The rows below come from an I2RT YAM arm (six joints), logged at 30 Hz.
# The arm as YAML. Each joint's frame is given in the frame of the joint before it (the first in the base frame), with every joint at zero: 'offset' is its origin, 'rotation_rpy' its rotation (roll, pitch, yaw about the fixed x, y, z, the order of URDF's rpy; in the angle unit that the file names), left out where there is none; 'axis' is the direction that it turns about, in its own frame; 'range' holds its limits. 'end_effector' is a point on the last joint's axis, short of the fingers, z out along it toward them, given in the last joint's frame.
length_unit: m
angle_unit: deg
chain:
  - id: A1
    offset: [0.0, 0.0, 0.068]
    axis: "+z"
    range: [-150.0, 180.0]
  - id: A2
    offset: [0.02, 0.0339, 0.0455]
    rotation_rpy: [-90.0, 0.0, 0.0]
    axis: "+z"
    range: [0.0, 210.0]
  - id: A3
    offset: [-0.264, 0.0, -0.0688]
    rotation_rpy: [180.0, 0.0, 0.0]
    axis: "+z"
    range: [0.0, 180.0]
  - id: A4
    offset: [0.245, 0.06, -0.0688]
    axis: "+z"
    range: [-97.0, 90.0]
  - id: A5
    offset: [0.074, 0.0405, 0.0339]
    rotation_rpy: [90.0, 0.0, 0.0]
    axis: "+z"
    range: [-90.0, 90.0]
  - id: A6
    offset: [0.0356, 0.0, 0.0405]
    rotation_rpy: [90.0, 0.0, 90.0]
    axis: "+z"
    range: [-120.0, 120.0]
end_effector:
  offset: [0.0, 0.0, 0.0]
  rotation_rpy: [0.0, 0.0, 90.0]
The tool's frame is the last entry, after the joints.
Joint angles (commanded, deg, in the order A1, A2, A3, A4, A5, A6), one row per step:
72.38, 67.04, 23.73, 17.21, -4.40, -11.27
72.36, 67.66, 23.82, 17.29, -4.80, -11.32
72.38, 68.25, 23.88, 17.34, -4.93, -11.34
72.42, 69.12, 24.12, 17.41, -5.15, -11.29
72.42, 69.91, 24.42, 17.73, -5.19, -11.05
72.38, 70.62, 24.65, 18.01, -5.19, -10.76
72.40, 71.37, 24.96, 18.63, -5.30, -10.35
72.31, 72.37, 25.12, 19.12, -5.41, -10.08
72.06, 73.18, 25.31, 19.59, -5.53, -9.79
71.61, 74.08, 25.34, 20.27, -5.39, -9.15
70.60, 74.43, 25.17, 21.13, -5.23, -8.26
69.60, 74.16, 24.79, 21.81, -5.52, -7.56
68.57, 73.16, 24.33, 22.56, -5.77, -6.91
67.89, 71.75, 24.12, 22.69, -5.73, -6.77
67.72, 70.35, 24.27, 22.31, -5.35, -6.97
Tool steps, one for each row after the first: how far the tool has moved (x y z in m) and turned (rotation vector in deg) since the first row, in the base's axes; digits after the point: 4 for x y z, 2 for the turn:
0.0002, 0.0011, -0.0017, -0.38, 0.26, 0.36
0.0003, 0.0020, -0.0035, -0.83, 0.45, 0.51
0.0006, 0.0038, -0.0054, -1.32, 0.76, 0.72
0.0012, 0.0059, -0.0062, -1.43, 1.03, 0.65
0.0019, 0.0075, -0.0072, -1.57, 1.35, 0.47
0.0024, 0.0098, -0.0074, -1.30, 1.70, 0.41
0.0034, 0.0117, -0.0097, -1.57, 2.09, 0.29
0.0049, 0.0132, -0.0111, -1.64, 2.45, 0.01
0.0074, 0.0141, -0.0134, -1.71, 3.01, -0.86
0.0119, 0.0133, -0.0143, -1.20, 3.62, -2.41
0.0155, 0.0110, -0.0140, -0.44, 4.18, -3.45
0.0188, 0.0077, -0.0112, 0.98, 4.43, -4.50
0.0208, 0.0046, -0.0065, 2.29, 4.09, -5.22
0.0212, 0.0030, -0.0009, 3.31, 3.36, -5.60

